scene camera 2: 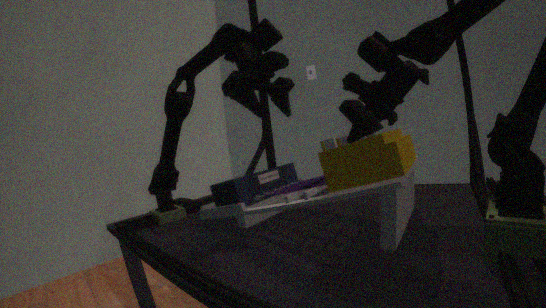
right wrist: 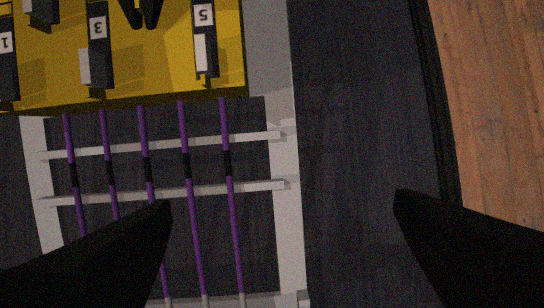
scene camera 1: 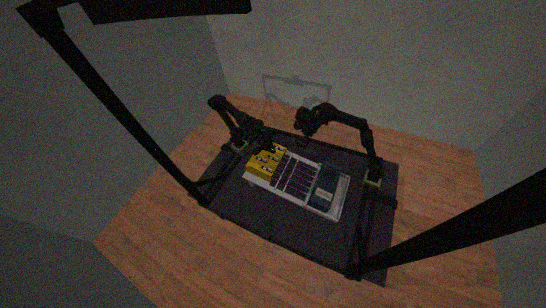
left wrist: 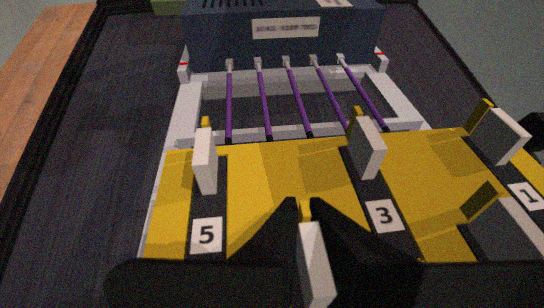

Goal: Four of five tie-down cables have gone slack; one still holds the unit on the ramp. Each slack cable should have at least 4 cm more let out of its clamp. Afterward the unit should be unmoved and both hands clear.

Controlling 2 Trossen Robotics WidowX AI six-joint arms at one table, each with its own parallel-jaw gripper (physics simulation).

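Note:
The dark blue unit sits on the white ramp, between two red-marked posts. Purple cables run from it to the yellow clamp block. Upright white levers stand at clamp 5 and clamp 3. My left gripper is shut on the lever between clamps 3 and 5; its label is hidden. My right gripper is open and empty above the ramp.
White crossbars span the ramp below the cables. Clamp 1's lever and another lever stand at the right of the left wrist view. Black frame posts rise around the dark table.

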